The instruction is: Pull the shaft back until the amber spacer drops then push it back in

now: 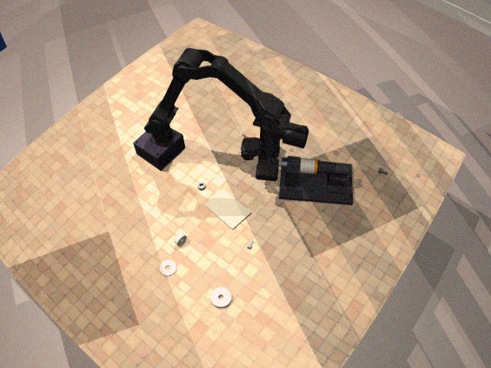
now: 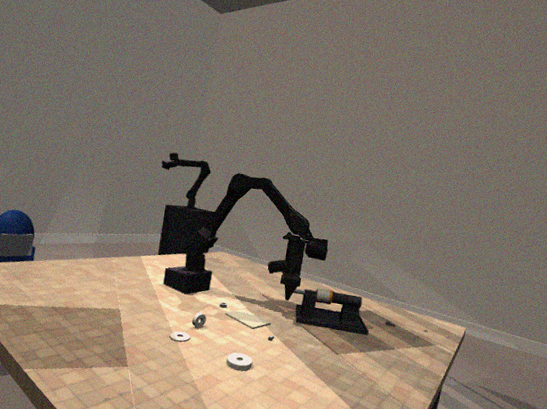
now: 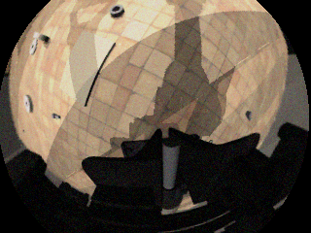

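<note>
Right now my gripper tip is 60 mm short of the grey shaft, 30 mm to the right of it and 30 mm below it. From my gripper tip the other things lie so: white spacer: 100 mm ahead, 40 mm to the left, 30 mm above; pale flat card: 50 mm behind, 160 mm to the right, 40 mm below; amber spacer: 130 mm ahead, 60 mm to the left, 30 mm above.
</note>
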